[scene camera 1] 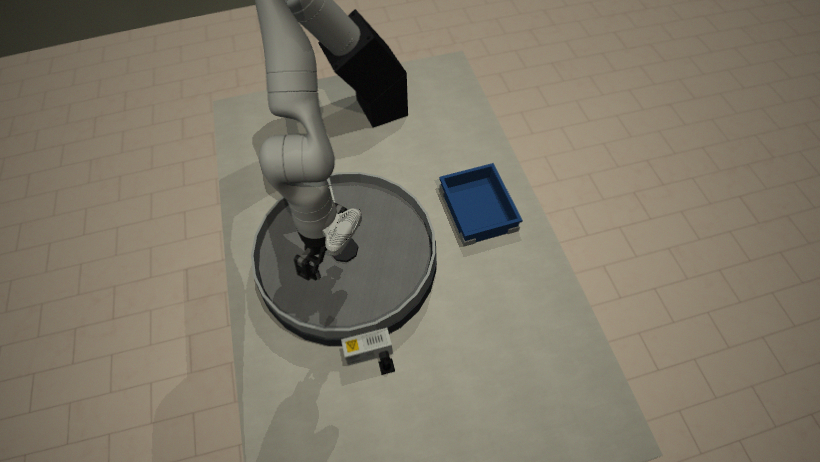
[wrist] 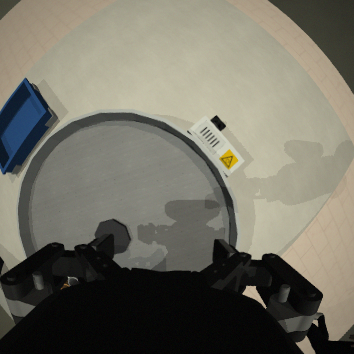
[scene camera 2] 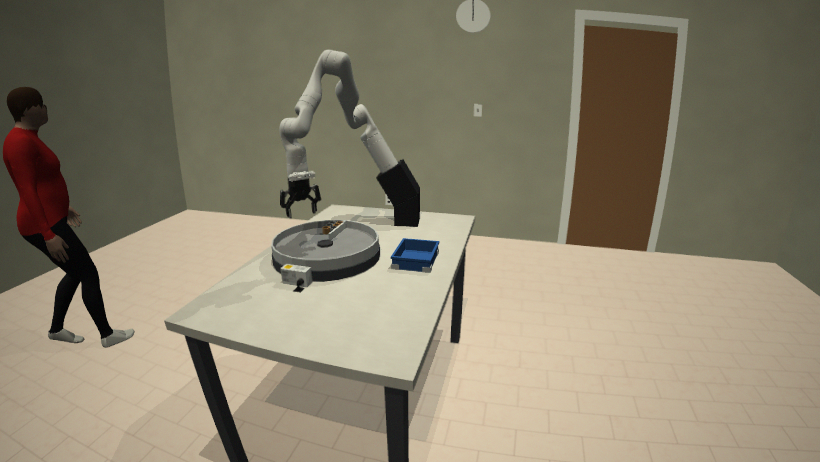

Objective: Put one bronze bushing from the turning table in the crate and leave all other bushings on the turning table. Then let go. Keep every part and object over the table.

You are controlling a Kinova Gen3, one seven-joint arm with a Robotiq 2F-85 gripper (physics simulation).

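Frame: origin at the arm's base, x ahead, y left, z up, level; centimetres.
Seen in the pictures: gripper, between the fingertips: (scene camera 1: 329, 258) (wrist: 162, 248) (scene camera 2: 302, 215); arm's base, origin of its link: (scene camera 1: 344, 39) (scene camera 2: 389, 167).
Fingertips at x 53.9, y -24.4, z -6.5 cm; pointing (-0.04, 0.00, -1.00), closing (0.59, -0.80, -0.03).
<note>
Offsets run from my fingertips to a thing's top centre. "*": to the spot under its first point.
The turning table @(dx -9.4, dy +4.8, dz -14.1 cm) (scene camera 1: 390, 258) (scene camera 2: 355, 245) (wrist: 125, 160) is a round grey tray with a raised rim. A bronze bushing @(dx -21.8, dy +1.7, dz -12.4 cm) (scene camera 2: 326, 229) sits at its back in scene camera 2, with more small bushings close behind it beside the pale bar. In the wrist view, part of a bronze bushing @(dx -25.1, dy +5.4, dz -12.4 cm) (wrist: 65, 286) and a grey ring @(dx -22.0, dy +4.9, dz -12.4 cm) (wrist: 73, 281) show behind the left finger linkage. The arm hides the bushings in scene camera 1. The blue crate @(dx -9.4, dy +40.5, dz -15.2 cm) (scene camera 1: 479, 200) (scene camera 2: 415, 254) (wrist: 21, 125) is empty. My gripper (scene camera 1: 308, 269) (scene camera 2: 301, 213) (wrist: 162, 248) is open and empty, above the turning table.
A pale bar @(* dx -24.7, dy +7.5, dz -12.0 cm) (scene camera 1: 331, 191) (scene camera 2: 337, 230) stands on the turning table near the bushings. A dark hub @(dx -9.4, dy +4.8, dz -14.1 cm) (scene camera 1: 347, 253) (scene camera 2: 325, 243) (wrist: 114, 235) marks its centre. A white control box @(* dx +14.5, dy +0.9, dz -14.4 cm) (scene camera 1: 367, 345) (scene camera 2: 296, 275) (wrist: 215, 145) adjoins the rim. A person (scene camera 2: 37, 183) stands left of the table.
</note>
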